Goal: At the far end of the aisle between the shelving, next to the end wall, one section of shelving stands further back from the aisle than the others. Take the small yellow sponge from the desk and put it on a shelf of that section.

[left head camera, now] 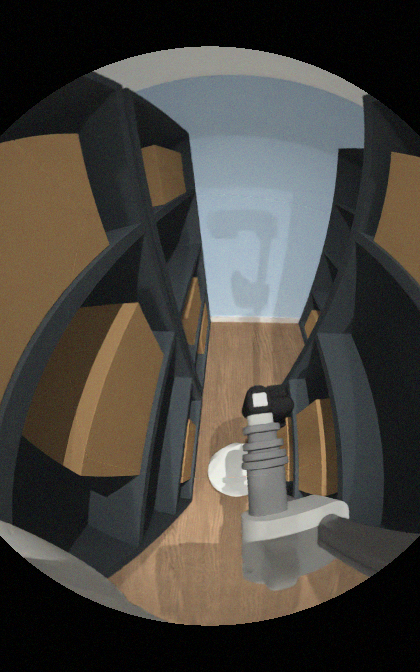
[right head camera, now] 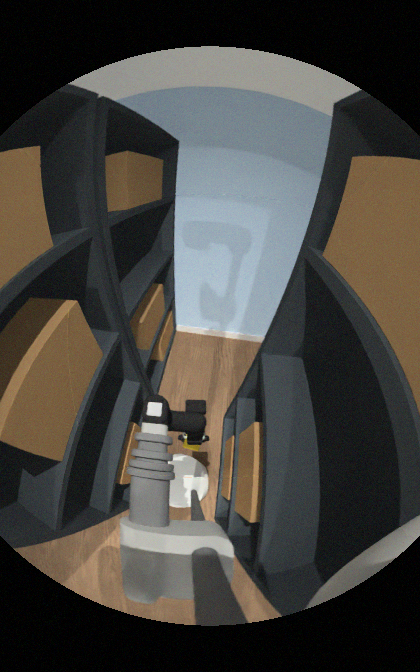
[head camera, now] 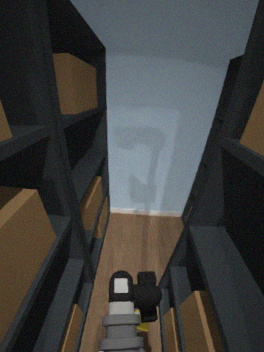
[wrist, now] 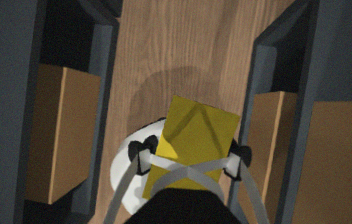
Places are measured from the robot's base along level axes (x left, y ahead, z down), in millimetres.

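Pixels of known places: gripper, fingertip midpoint: (wrist: 189,148).
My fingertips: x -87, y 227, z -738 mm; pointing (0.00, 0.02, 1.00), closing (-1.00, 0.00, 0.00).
Note:
Ahead of a thing's pixels: the offset from my fingertips to its top centre. "pt": to the spot under its first point. Level surfaces: height alone.
The small yellow sponge {dx -1, dy +2, dz -49 mm} (head camera: 143,327) (right head camera: 192,446) (wrist: 200,130) is between the two fingertips of my gripper (right head camera: 193,439) (wrist: 189,148), which is shut on it and holds it above the floor in the aisle. In the wrist view the sponge is slightly turned, with its far end reaching past the fingers. The far right section (left head camera: 350,162) shows partly behind the nearer right shelving and appears set back from the aisle. In the right head view the nearer right section hides it. The far left section {pt dx +267, dy +1301, dz -928 mm} (head camera: 102,75) (right head camera: 171,167) looks in line with its neighbour.
Dark shelving with brown boxes (head camera: 75,85) (left head camera: 162,175) (wrist: 72,135) stands close on both sides. The blue end wall (head camera: 145,90) (left head camera: 270,165) closes the aisle. The near right section has a bare shelf board {dz -225 mm} (head camera: 212,250) (right head camera: 285,400). A white disc (left head camera: 227,470) (right head camera: 192,480) is below the arm.

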